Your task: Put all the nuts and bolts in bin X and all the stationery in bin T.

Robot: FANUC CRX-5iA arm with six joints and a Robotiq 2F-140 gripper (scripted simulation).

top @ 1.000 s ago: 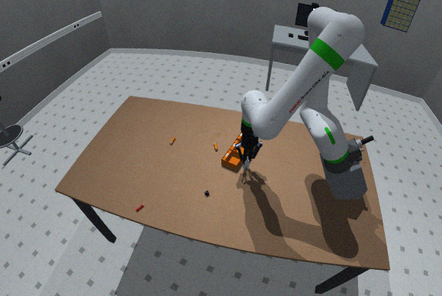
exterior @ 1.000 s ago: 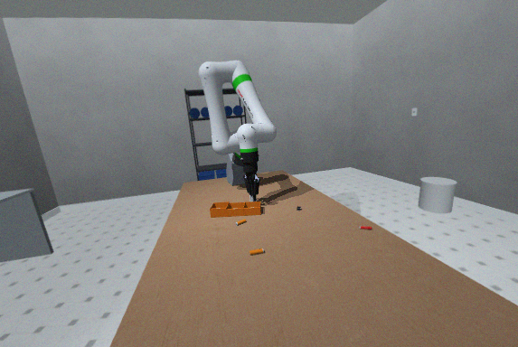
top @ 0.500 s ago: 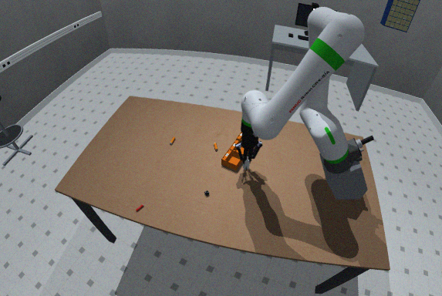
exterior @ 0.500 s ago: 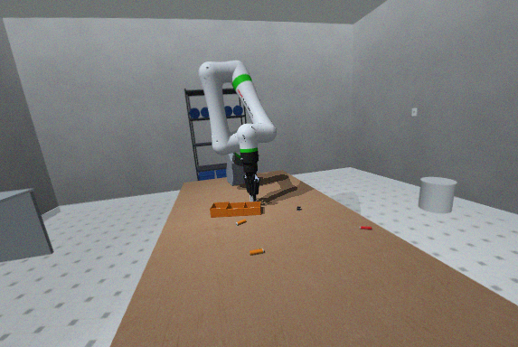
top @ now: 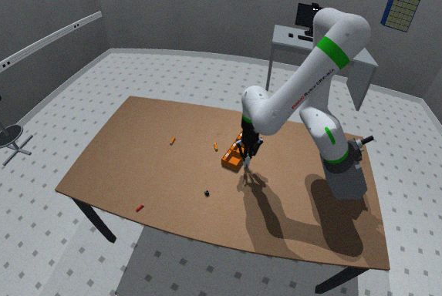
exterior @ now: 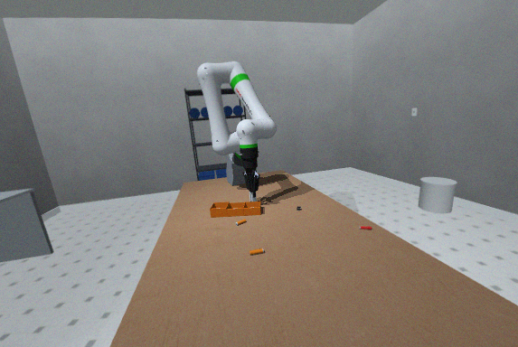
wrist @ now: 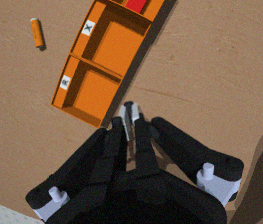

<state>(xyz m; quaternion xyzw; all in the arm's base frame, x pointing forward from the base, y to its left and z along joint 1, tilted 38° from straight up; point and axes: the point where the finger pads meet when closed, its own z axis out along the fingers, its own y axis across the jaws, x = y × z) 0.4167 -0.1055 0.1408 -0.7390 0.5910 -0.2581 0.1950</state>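
The orange bin tray lies 11 cm to the right of my hand, 3 cm below it and 3 cm ahead of it. From my hand the other things lie so: red stick (48 cm ahead, 28 cm to the left, 5 cm below); then white eraser (19 cm to the right, 4 cm below, 2 cm behind).
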